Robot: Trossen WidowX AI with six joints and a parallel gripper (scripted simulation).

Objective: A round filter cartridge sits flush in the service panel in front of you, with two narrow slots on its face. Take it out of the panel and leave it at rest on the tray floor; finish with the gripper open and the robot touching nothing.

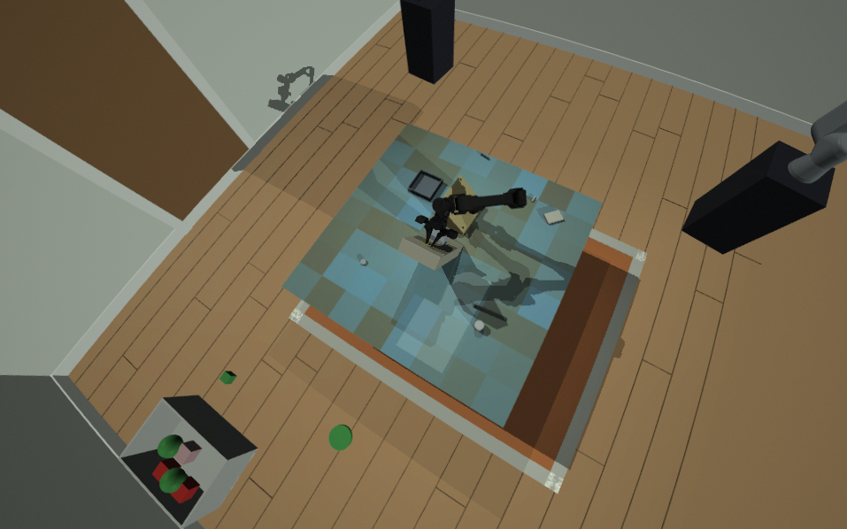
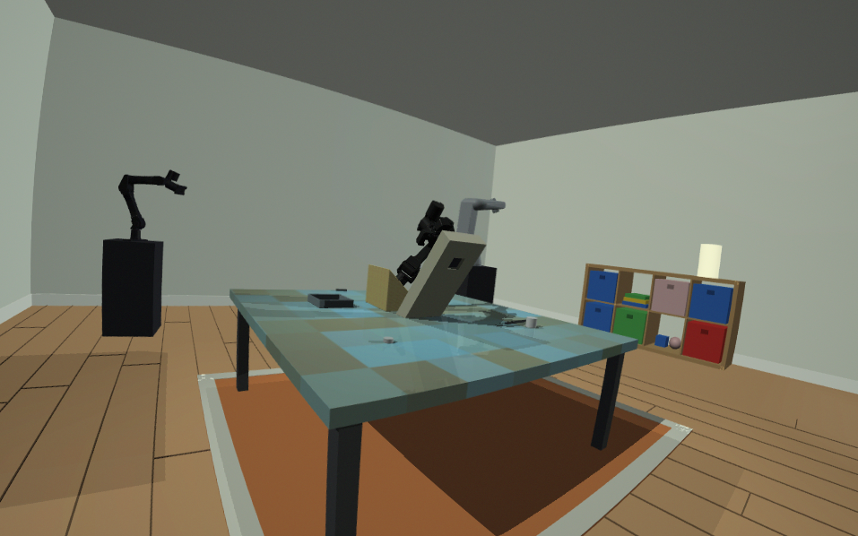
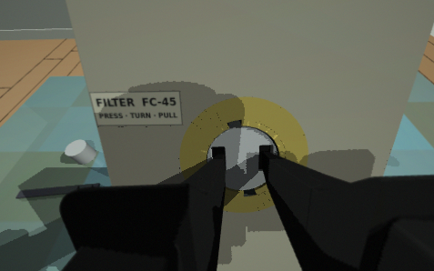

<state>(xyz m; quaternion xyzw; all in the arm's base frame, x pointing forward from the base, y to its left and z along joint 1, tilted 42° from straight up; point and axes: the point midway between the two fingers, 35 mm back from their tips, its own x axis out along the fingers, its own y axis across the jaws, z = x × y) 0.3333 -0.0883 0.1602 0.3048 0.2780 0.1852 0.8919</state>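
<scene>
The round grey filter cartridge is 10 mm ahead of my gripper tip and 10 mm below it. Also, from my gripper tip: service panel 30 mm behind, 80 mm below.
</scene>
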